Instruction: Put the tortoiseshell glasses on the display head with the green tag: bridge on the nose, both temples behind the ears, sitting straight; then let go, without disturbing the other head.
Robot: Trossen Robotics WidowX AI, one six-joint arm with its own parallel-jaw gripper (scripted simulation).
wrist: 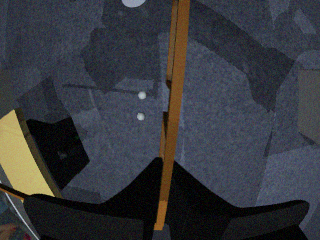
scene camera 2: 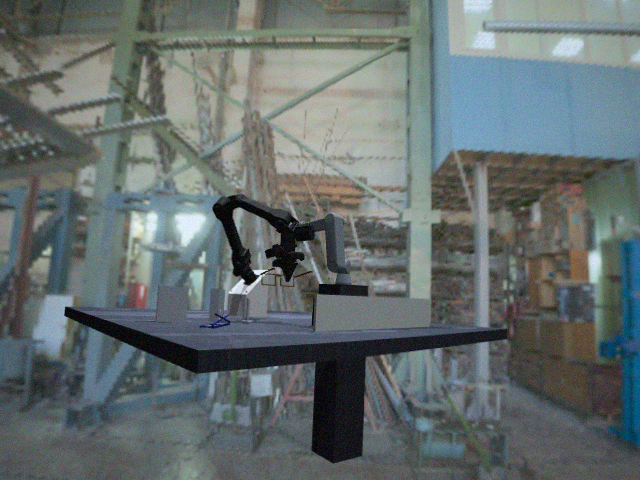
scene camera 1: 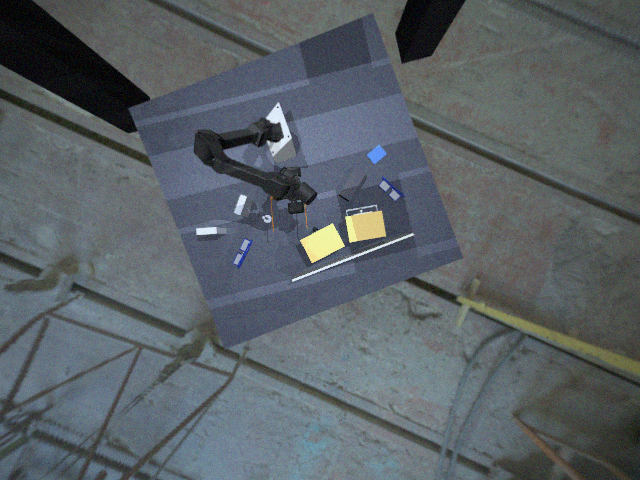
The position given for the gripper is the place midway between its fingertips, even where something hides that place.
Note:
In view: the gripper point(scene camera 2: 287, 281) and a long white bar point(scene camera 2: 331, 312).
The gripper shows as well in the wrist view point(wrist: 163, 164).

